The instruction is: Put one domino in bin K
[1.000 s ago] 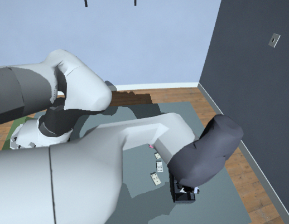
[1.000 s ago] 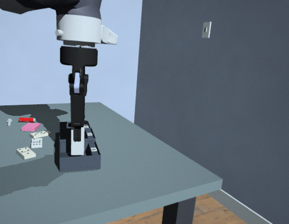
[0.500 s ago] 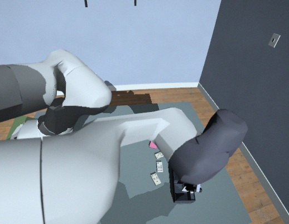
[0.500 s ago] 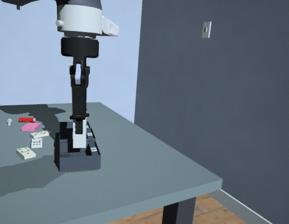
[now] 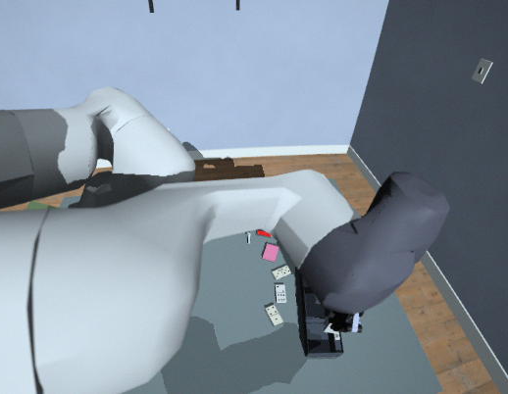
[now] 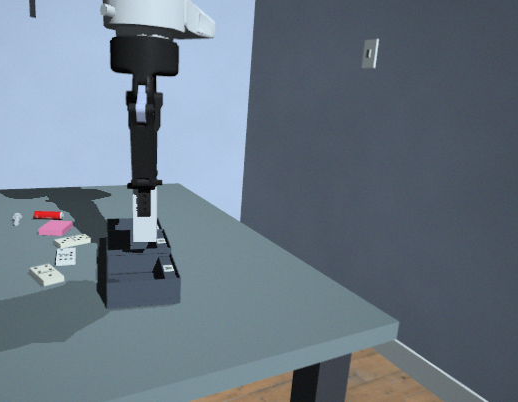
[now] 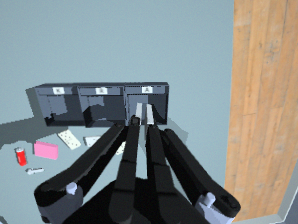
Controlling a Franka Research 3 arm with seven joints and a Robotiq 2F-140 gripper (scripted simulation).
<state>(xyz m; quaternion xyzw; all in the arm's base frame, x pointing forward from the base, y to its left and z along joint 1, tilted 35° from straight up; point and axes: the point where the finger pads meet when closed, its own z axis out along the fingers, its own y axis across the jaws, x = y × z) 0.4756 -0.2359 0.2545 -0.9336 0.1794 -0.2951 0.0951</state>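
Now: the flat pink piece 80 mm behind my hand, 270 mm to the left of it and 90 mm below it. From my hand the other things lie so: white bolt (140 mm behind, 330 mm to the left, 90 mm below); then small red thing (80 mm behind, 340 mm to the left, 90 mm below).
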